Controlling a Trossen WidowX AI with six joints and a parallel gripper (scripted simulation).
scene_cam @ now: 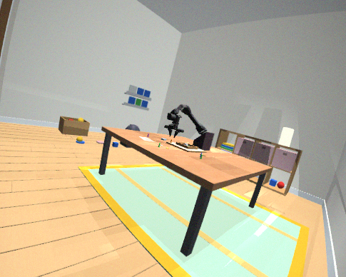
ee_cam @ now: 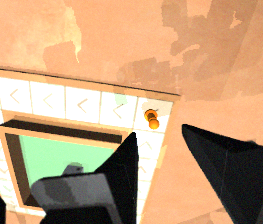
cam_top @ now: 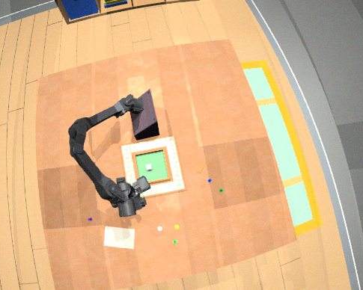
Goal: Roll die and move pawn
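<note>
Right now my gripper tip is 40 mm above the orange pawn. From my gripper tip the other things lie so: white sheet: 200 mm ahead, 120 mm to the right, 60 mm below; then green dice tray: 120 mm behind, 110 mm to the left, 60 mm below; then grey block: 60 mm behind, 160 mm to the right, 60 mm below.
</note>
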